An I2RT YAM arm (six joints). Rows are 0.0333 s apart.
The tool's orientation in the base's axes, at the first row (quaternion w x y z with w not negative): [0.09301, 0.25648, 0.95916, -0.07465]
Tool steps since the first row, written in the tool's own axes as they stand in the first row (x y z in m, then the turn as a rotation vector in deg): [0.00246, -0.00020, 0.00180, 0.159, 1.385, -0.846]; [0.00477, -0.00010, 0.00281, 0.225, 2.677, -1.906]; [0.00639, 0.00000, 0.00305, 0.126, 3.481, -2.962]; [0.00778, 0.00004, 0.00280, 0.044, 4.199, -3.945]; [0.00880, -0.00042, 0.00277, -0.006, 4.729, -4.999]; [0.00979, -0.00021, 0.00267, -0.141, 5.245, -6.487]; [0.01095, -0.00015, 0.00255, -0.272, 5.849, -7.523]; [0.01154, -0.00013, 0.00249, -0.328, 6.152, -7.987]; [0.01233, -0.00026, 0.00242, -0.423, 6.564, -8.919]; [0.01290, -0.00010, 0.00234, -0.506, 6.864, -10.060]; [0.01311, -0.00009, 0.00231, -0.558, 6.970, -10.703]
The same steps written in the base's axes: [-0.00194, 0.00066, -0.00226, 0.447, 1.425, 0.655]; [-0.00372, 0.00166, -0.00375, 0.896, 2.766, 1.547]; [-0.00501, 0.00247, -0.00435, 1.239, 3.610, 2.518]; [-0.00621, 0.00322, -0.00441, 1.534, 4.374, 3.422]; [-0.00731, 0.00332, -0.00456, 1.697, 5.006, 4.407]; [-0.00806, 0.00399, -0.00470, 1.864, 5.668, 5.832]; [-0.00904, 0.00462, -0.00484, 2.136, 6.320, 6.809]; [-0.00954, 0.00493, -0.00491, 2.272, 6.642, 7.243]; [-0.01029, 0.00521, -0.00500, 2.431, 7.128, 8.130]; [-0.01070, 0.00564, -0.00506, 2.493, 7.563, 9.228]; [-0.01088, 0.00575, -0.00508, 2.501, 7.752, 9.854]
